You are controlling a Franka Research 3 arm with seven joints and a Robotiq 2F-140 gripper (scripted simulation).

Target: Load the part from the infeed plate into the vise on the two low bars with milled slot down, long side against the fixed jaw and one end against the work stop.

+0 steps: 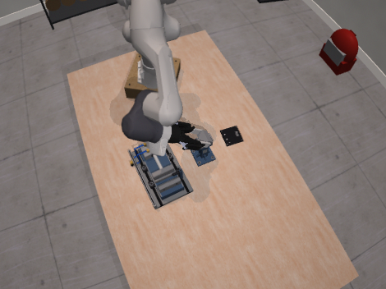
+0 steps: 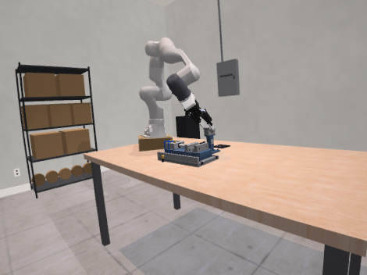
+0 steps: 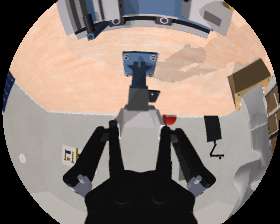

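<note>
Right now my hand is 2 cm to the right of the part and 2 cm above it. From my hand the other things lie so: vise (20 cm to the right, 13 cm below, 3 cm ahead); then black infeed plate (18 cm to the left, 17 cm below, 6 cm behind).
</note>
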